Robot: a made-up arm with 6 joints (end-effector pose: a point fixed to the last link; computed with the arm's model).
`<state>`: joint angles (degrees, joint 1 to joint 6).
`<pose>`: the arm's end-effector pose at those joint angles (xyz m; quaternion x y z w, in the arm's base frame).
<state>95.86 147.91 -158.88 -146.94 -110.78 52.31</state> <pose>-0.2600 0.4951 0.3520 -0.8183 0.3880 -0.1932 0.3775</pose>
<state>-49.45 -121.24 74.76 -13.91 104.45 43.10</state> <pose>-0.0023 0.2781 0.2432 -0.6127 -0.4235 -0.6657 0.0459</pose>
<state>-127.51 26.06 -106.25 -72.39 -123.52 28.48</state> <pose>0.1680 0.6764 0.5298 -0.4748 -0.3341 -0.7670 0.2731</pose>
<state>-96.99 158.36 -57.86 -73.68 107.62 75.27</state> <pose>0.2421 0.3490 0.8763 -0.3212 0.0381 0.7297 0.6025</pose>
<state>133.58 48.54 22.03 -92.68 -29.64 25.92</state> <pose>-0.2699 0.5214 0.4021 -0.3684 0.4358 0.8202 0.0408</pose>
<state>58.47 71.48 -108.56 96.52 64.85 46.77</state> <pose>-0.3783 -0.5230 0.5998 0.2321 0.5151 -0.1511 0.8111</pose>
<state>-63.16 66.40 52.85 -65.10 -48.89 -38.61</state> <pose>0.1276 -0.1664 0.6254 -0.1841 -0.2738 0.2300 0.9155</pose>
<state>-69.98 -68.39 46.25 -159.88 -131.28 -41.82</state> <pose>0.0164 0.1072 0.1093 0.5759 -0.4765 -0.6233 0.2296</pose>
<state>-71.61 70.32 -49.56 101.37 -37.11 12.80</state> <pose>-0.0994 0.1401 0.8334 -0.3924 -0.2789 0.8761 0.0254</pose>
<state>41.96 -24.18 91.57 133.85 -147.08 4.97</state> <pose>0.1525 0.0402 0.3721 -0.1711 0.5877 0.5789 0.5387</pose>
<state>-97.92 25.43 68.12 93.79 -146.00 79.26</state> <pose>-0.4170 0.0928 0.2813 0.8851 0.2653 -0.3162 0.2152</pose>
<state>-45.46 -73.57 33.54 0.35 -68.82 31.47</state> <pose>-0.3314 -0.3594 0.4687 0.0023 -0.6411 0.0909 0.7621</pose>
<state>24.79 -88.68 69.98 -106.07 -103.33 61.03</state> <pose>-0.2777 -0.0219 0.0546 0.3746 -0.8572 -0.1993 0.2919</pose>
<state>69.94 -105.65 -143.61 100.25 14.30 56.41</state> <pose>-0.8037 0.1583 0.2254 -0.9410 -0.3210 0.0794 0.0716</pose>
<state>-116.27 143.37 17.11 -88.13 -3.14 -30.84</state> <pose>0.1036 0.0796 0.6803 -0.4562 0.2176 0.0366 0.8621</pose>
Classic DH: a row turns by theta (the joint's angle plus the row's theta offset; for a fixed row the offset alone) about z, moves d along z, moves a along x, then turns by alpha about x. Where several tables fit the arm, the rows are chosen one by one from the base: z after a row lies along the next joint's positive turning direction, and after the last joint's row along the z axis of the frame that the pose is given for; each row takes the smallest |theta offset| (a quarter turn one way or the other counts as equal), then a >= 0, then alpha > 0; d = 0 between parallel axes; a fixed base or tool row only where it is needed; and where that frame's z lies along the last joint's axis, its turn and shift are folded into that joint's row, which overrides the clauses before.
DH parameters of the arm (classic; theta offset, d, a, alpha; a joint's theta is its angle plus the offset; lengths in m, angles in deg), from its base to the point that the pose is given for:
base (fixed): -31.97 0 -0.1518 180
joint 1: -29.45 -0.3942 0.0078 82.15
joint 2: 0 -0.2662 0.0068 -82.15
joint 3: 87.48 -0.0514 -0.1049 -90
joint 4: -47.52 0.1272 0.0039 127.06
joint 5: 54.47 0.2515 -0.189 -33.99
joint 6: 51.57 -0.5211 0.09 -104.09
tool (fixed): -165.64 0.0382 0 0

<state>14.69 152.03 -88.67 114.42 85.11 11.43</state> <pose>-0.0551 -0.6268 0.2538 0.1644 0.8471 0.0205 0.5049</pose>
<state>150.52 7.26 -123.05 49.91 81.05 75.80</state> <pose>-0.6326 0.1825 0.6270 0.5745 0.4655 -0.5739 0.3520</pose>
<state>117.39 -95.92 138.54 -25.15 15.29 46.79</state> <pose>-0.1710 0.1483 0.2229 0.2612 -0.9545 -0.1435 0.0081</pose>
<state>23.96 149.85 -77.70 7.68 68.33 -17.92</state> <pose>-0.5261 -0.3682 0.4086 -0.5756 -0.8144 0.0729 0.0025</pose>
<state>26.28 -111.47 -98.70 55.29 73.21 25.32</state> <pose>-0.6513 -0.2019 0.5672 -0.5237 -0.4972 -0.0601 0.6891</pose>
